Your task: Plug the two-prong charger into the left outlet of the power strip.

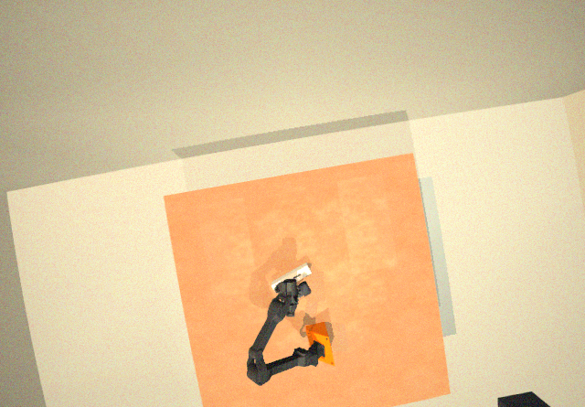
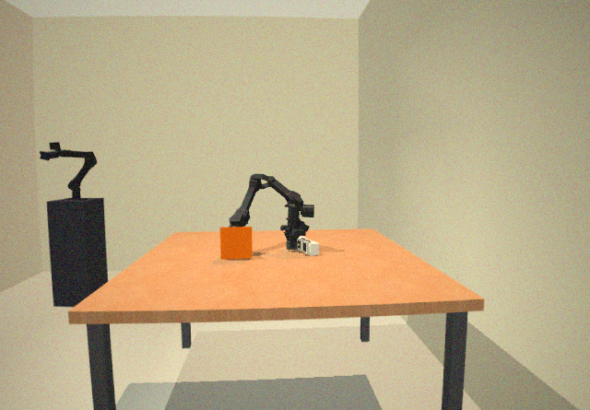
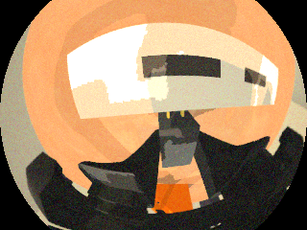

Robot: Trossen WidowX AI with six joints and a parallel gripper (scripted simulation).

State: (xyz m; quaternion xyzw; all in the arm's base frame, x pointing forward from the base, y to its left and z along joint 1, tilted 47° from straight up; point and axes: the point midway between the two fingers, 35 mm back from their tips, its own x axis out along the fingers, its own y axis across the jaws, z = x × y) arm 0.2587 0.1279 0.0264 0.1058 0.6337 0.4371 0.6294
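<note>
Right now the two-prong charger is 20 mm ahead of my gripper tip, 10 mm to the left of it and 10 mm above it.
</note>
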